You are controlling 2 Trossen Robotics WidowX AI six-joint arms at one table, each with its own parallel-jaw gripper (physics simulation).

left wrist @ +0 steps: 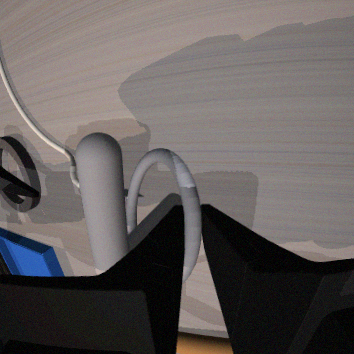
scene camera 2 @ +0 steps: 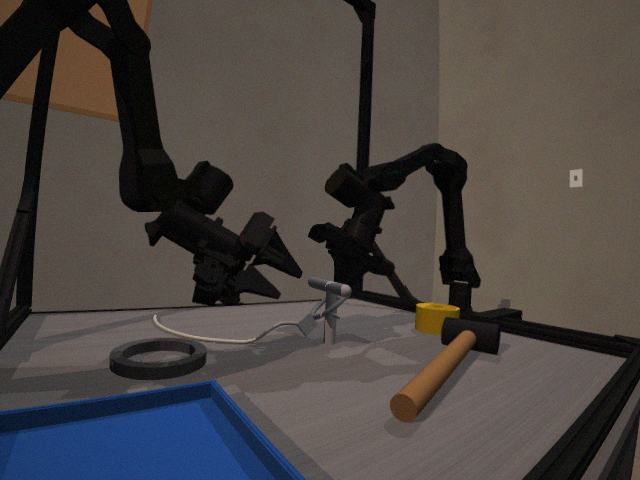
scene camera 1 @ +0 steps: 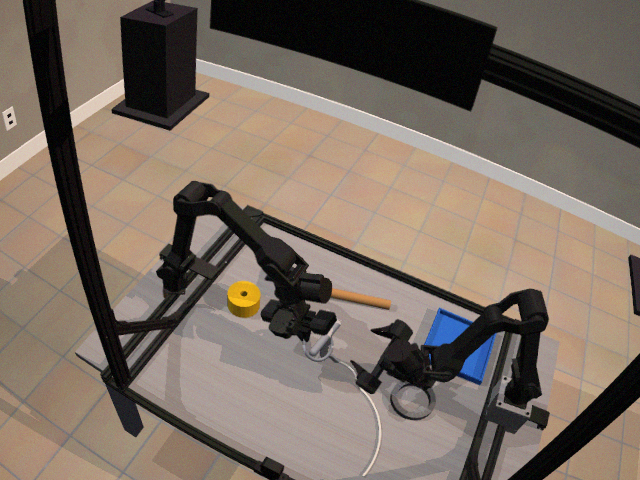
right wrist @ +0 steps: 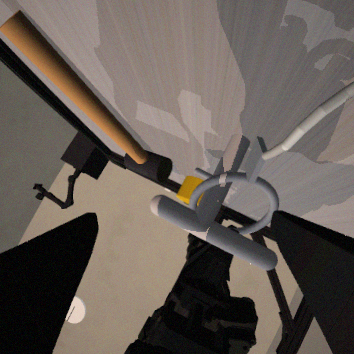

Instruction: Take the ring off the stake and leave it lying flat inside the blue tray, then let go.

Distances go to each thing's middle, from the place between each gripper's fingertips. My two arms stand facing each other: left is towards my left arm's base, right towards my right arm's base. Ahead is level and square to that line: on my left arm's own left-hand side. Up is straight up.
Right now my right hand is 9 cm to the right of the stake top arm [left wrist: 98, 156] and 1 cm past it. The rest, counted from my right hand: ring [left wrist: 189, 196] 9 cm to the left, 5 cm below, 2 cm behind; then T-topped stake [left wrist: 155, 215] 9 cm to the left, 8 cm below, 1 cm behind; then wooden-handled hammer [scene camera 2: 461, 336] 18 cm ahead, 14 cm to the left, 8 cm below.
Right now the stake top arm is 2 cm ahead of my left hand, 4 cm to the right of it and 2 cm above it. From my left hand the other things lie so: ring (1 cm ahead, 5 cm to the right, 3 cm below); T-topped stake (2 cm ahead, 4 cm to the right, 6 cm below); wooden-handled hammer (22 cm ahead, 5 cm below).
